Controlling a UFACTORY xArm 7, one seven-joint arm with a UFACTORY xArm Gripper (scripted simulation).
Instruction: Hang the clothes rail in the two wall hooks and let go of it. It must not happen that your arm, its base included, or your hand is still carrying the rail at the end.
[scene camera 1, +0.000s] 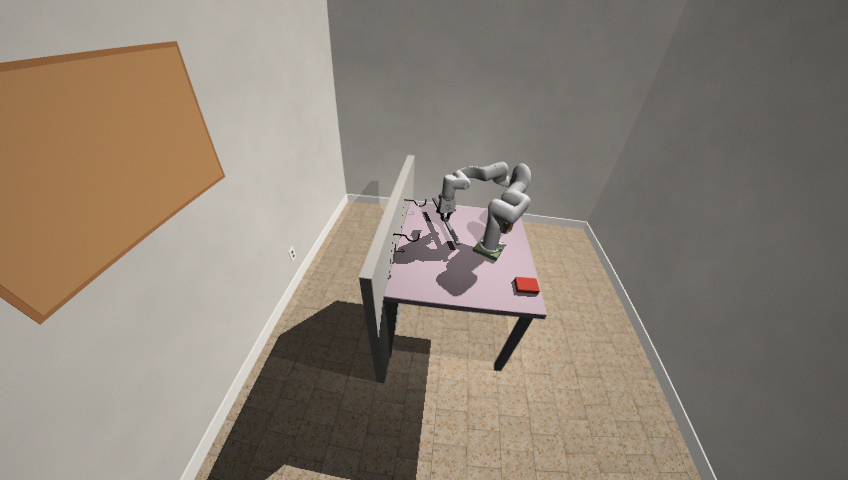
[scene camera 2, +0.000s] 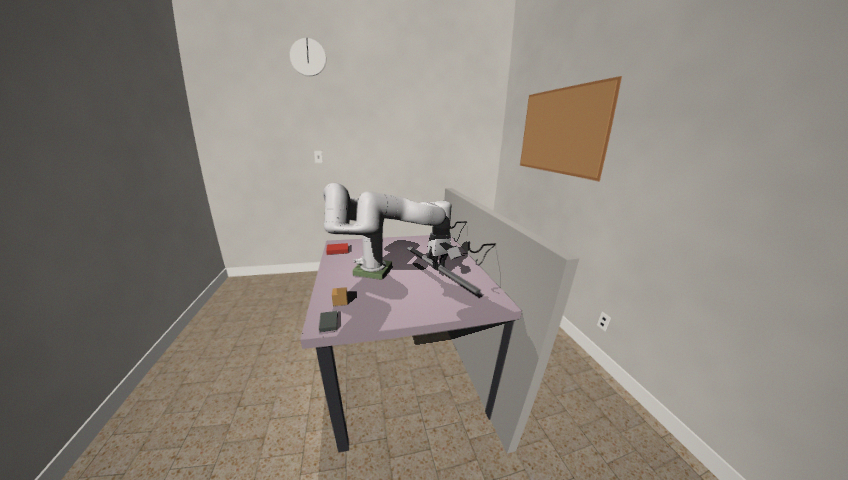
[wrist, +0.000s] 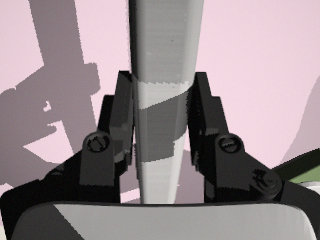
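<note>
My gripper is in sight, and the wrist view shows it as well. I can also see a clothes rail, and with the rail a grey panel.
</note>
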